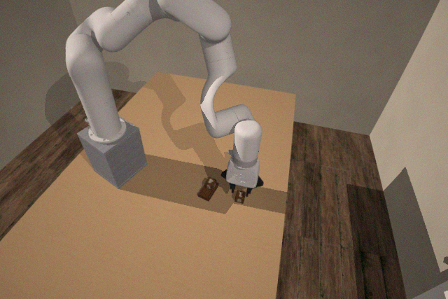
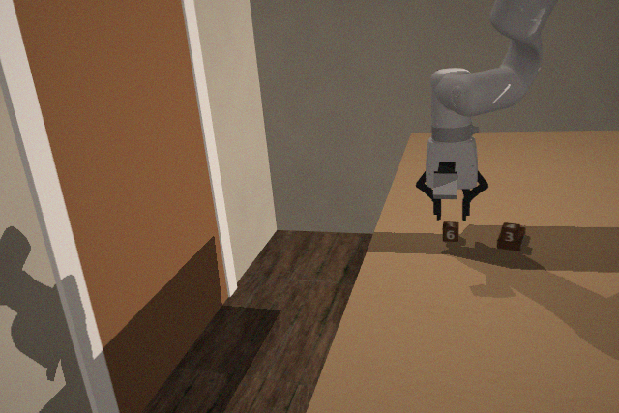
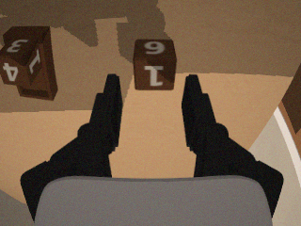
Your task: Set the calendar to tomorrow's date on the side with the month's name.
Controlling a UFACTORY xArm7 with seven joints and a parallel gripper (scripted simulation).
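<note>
Right now my hand is 50 mm above the digit cube. Also, from my hand: brown calendar tray (120 mm behind, 10 mm to the right, 60 mm below).
</note>
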